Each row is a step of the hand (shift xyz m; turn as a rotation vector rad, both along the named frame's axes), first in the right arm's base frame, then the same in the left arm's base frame.
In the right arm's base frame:
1: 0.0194 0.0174 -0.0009 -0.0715 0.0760 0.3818
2: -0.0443 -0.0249 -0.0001 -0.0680 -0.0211 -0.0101
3: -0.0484 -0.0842 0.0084 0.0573 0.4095 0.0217
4: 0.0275 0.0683 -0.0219 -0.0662 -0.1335 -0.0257
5: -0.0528 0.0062 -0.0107 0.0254 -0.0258 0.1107
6: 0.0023 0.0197 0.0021 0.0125 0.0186 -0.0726
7: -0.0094 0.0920 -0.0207 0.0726 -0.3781 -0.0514
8: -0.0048 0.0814 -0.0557 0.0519 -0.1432 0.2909
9: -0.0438 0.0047 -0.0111 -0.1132 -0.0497 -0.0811
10: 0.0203 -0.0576 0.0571 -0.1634 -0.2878 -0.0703
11: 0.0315 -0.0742 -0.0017 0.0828 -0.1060 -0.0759
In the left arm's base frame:
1: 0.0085 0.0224 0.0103 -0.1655 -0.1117 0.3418
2: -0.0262 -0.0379 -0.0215 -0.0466 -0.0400 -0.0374
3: -0.0029 -0.0924 -0.0308 -0.1501 0.3567 0.1472
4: -0.0051 0.0763 0.0074 0.0114 -0.1274 -0.0807
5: -0.0465 -0.0110 -0.0256 0.0146 -0.0547 0.1018
6: -0.0078 0.0166 0.0079 0.0147 0.0485 -0.0566
7: -0.0484 0.0815 0.0025 0.2522 -0.2688 -0.1225
8: -0.0331 0.0879 -0.0304 0.0615 -0.2126 0.2426
9: -0.0380 -0.0086 -0.0234 -0.0593 -0.0538 -0.1243
10: 0.0349 -0.0625 0.0432 0.0093 -0.2768 -0.1943
11: 0.0628 -0.0494 -0.0107 0.1353 -0.0275 -0.0692

